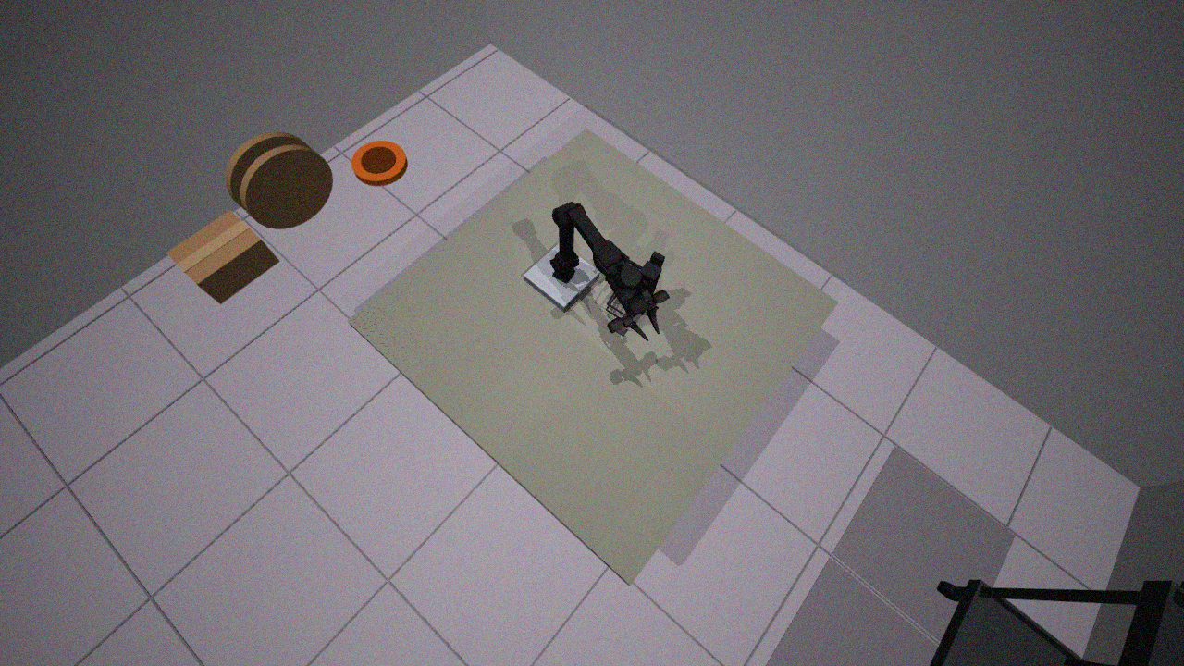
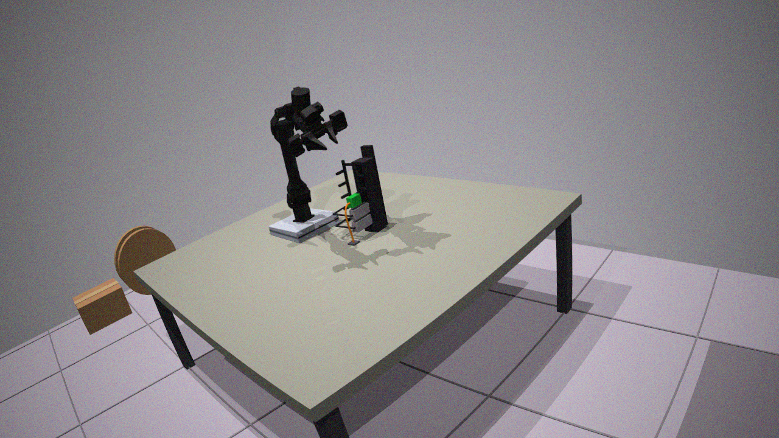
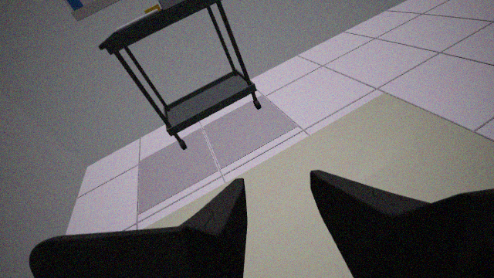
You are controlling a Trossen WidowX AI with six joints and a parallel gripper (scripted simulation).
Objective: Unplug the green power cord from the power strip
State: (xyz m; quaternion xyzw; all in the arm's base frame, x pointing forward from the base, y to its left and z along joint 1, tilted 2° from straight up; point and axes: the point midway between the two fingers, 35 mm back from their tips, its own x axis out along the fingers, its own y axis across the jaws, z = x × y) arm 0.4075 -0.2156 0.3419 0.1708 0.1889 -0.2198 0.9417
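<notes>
My gripper tip is 24 cm above the green plug, 22 cm to the right of it and 13 cm past it.
</notes>
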